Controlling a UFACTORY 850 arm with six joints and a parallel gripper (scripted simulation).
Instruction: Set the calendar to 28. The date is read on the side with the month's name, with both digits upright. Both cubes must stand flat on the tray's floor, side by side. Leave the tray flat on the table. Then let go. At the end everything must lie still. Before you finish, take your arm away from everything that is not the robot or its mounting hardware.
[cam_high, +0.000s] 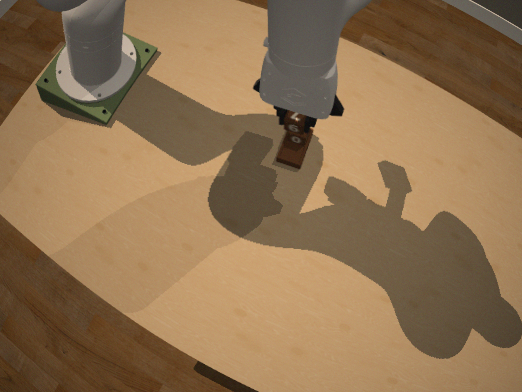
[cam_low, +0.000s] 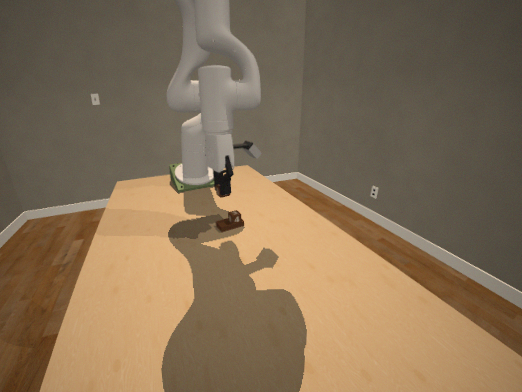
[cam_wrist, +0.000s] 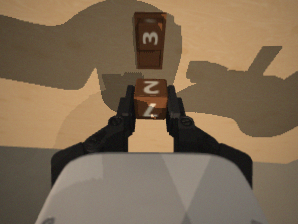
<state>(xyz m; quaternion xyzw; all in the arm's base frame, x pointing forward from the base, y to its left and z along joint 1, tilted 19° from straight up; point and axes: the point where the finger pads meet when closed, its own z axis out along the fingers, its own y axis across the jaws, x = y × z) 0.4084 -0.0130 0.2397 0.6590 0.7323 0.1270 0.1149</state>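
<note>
Right now the tray is 130 mm below my hand and 20 mm to the left of it.
</note>
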